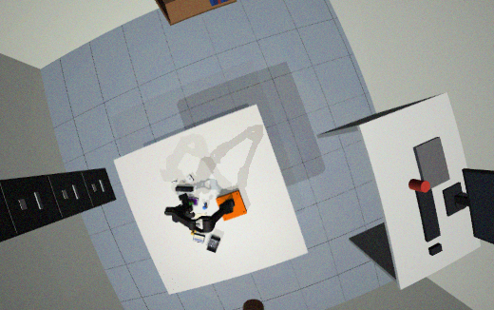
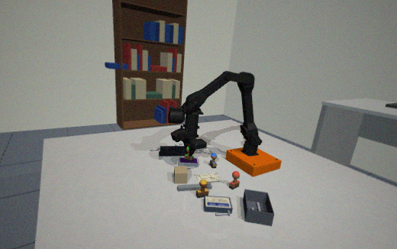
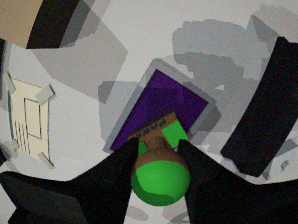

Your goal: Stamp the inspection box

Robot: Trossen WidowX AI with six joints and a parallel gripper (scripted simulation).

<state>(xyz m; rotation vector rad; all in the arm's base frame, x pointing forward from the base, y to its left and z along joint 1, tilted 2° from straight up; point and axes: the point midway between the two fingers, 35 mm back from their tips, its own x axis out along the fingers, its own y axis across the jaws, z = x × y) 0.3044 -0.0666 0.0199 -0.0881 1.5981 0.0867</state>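
My gripper tip is 40 mm above the purple ink pad. The rest, counted from my gripper tip: pale card 150 mm to the left, 40 mm below, 30 mm behind; then blue-topped stamp 100 mm behind, 60 mm to the left, 20 mm below; then tan block 120 mm to the left, 90 mm ahead, 20 mm below.
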